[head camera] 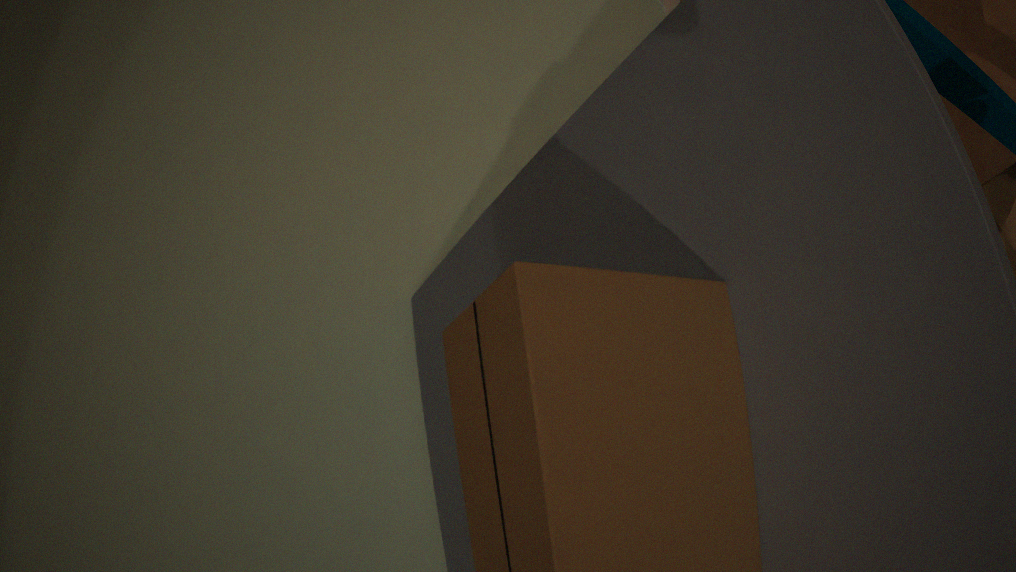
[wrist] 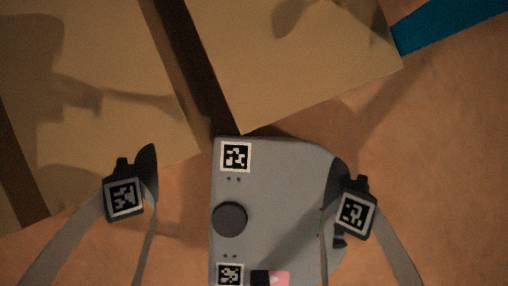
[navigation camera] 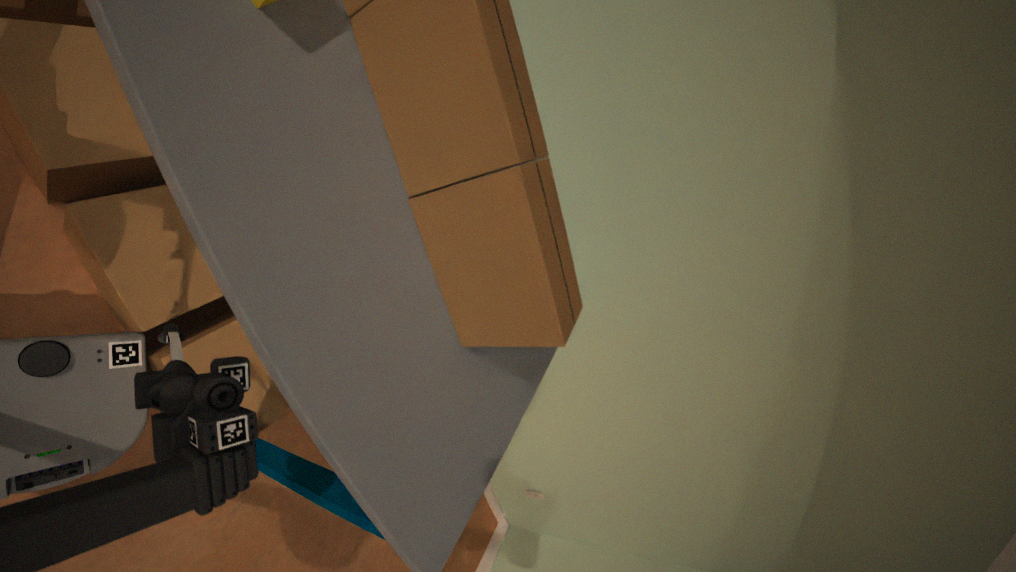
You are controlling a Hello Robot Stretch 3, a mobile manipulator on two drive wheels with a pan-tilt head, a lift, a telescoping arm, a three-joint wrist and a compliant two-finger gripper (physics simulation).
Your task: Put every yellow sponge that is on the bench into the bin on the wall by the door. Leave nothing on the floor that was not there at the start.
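Frame: origin at the robot's base, x ahead, y left, z up, level; centimetres.
Where they show: gripper, fingertip midpoint: (wrist: 243,171); robot's base, link origin: (wrist: 235,196) (navigation camera: 46,356).
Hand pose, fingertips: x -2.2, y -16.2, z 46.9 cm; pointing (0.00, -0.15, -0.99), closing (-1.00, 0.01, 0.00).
Each offset is from my fingertips to the top centre of the thing. "*": to the spot under its first point. Level surfaces: height alone.
The bench is a grey top @[dz +44.5 cm] (head camera: 838,298) (navigation camera: 284,213) along a pale green wall. A small part of a yellow object @[* dx +40.5, dy +3.3, dz +45.4 cm] (navigation camera: 264,2), probably a sponge, shows on it at the top edge of the navigation view, cut off by the frame. My gripper (wrist: 243,171) is open, with its fingers wide apart and no object between them. It hangs above my own base, beside the bench's long edge. In the navigation view the wrist hides most of the gripper. The wall bin and the door do not show in these views.
Brown boxes @[dx +15.9, dy -29.0, dz +62.5 cm] (head camera: 639,412) (navigation camera: 490,262) stand on the bench against the wall. More boxes (navigation camera: 142,248) (wrist: 295,65) lie low beside and partly under the bench, close to my base (navigation camera: 71,405) (wrist: 280,200). A blue bar (head camera: 956,67) (navigation camera: 305,483) (wrist: 450,24) runs low near the bench's end.
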